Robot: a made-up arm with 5 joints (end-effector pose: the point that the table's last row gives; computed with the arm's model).
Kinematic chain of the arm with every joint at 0, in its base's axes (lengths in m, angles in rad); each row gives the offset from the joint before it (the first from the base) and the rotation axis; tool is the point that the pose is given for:
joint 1: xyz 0 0 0.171 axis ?
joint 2: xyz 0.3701 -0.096 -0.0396 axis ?
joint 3: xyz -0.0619 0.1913 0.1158 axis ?
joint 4: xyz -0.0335 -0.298 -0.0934 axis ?
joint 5: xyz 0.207 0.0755 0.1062 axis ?
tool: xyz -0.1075 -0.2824 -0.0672
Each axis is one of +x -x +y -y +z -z.
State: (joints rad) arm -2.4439 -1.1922 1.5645 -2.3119 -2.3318
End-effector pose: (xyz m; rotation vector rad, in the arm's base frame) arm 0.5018 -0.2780 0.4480 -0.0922 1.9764 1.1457
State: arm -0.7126 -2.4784 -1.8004 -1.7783 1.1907
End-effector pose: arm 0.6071 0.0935 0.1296 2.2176 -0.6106 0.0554
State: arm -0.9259 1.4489 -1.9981 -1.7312 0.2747
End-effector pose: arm 0.1246 0.2953 0.1103 1.0073 1.4457 -1.0723
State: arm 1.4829 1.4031 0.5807 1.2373 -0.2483
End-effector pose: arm 0.5724 0.1314 0.3582 -0.4226 -0.0073 1.5079
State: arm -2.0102 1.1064 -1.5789 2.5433 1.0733
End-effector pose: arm 0.4514 0.3461 0.3712 -1.1387 2.0754 0.8109
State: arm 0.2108 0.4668 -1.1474 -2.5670 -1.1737
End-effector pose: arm 0.2085 -0.1238 0.2463 -2.1256 0.4789 0.2831
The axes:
joint 1: -x
joint 2: -y
joint 3: +z
joint 4: +x
joint 5: +y

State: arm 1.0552 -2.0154 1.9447 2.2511 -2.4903
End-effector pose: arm 0.1686 0.2258 -0.2326 -0.6406 0.6927 -2.2747
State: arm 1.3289 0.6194 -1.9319 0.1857 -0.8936
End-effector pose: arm -0.0846 -0.3657 -0.0458 -0.7329 -2.3308 -1.0110
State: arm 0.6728 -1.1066 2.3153 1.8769 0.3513
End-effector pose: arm 0.2522 0.1134 -0.2372 -1.6732 -2.3100 -0.3719
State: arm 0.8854 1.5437 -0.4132 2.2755 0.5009
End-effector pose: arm 0.5662 -0.2142 0.1802 0.9127 -0.0619 1.9653
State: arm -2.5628 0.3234 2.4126 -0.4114 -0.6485
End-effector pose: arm 0.5019 -0.5156 0.3842 -0.7242 3.0304 0.1779
